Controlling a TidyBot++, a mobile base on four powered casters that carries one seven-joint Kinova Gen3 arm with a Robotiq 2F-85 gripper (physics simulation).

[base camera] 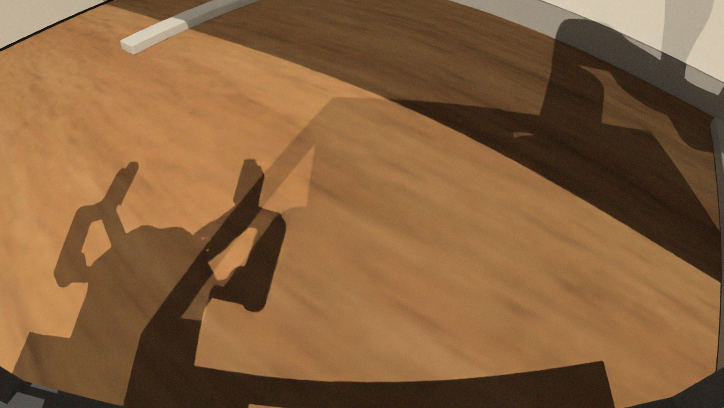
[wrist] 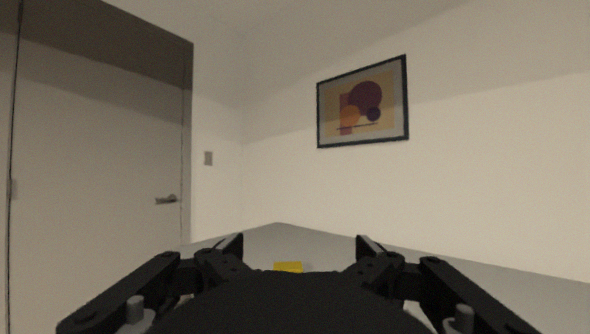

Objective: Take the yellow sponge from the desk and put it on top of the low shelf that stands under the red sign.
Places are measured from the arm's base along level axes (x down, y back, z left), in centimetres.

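Pixels of known places: gripper, fingertip midpoint: point(wrist: 299, 246).
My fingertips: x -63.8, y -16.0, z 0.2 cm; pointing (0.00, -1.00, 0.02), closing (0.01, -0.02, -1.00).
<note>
Behind a point stands the place of what it marks.
The yellow sponge point(wrist: 287, 266) {x -36.9, y -72.0, z 6.1 cm} lies on the grey desk point(wrist: 525, 285) {x -32.3, y -68.3, z -71.9 cm} in the wrist view, low and a little left of the middle; its lower part is hidden behind the gripper's dark body. My gripper point(wrist: 299, 246) {x -63.8, y -16.0, z 0.2 cm} is open, with its two fingers wide apart and nothing between them. The sponge shows beyond the gripper, apart from it, between the two fingers in the picture. The low shelf and the red sign do not show in either view.
A closed grey door point(wrist: 100, 150) {x -83.2, y -107.5, z 116.8 cm} stands at the left of the wrist view, and a framed picture point(wrist: 362, 102) {x -110.3, y -117.7, z -33.7 cm} hangs on the wall behind the desk. In the base camera view, a pale desk foot point(base camera: 157, 34) rests on the wooden floor point(base camera: 405, 278) {x 39.6, y -34.1, z -5.3 cm}, with a wall beyond.
</note>
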